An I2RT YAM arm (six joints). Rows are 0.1 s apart.
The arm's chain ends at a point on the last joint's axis. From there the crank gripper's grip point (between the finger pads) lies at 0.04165 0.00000 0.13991 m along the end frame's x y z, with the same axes.
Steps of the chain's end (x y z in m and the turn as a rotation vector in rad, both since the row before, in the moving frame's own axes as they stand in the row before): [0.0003, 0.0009, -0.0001, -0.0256, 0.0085, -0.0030]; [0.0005, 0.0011, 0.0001, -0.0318, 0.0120, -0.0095]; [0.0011, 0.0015, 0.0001, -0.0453, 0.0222, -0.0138]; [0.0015, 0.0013, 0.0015, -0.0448, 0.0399, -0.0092]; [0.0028, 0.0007, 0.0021, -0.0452, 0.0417, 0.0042]
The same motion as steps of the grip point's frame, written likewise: [0.0015, 0.0044, -0.0005, -0.0256, 0.0085, -0.0030]; [0.0022, 0.0051, -0.0005, -0.0318, 0.0120, -0.0095]; [0.0042, 0.0072, -0.0010, -0.0453, 0.0222, -0.0138]; [0.0071, 0.0071, -0.0004, -0.0448, 0.0399, -0.0092]; [0.0086, 0.0072, 0.0001, -0.0452, 0.0417, 0.0042]
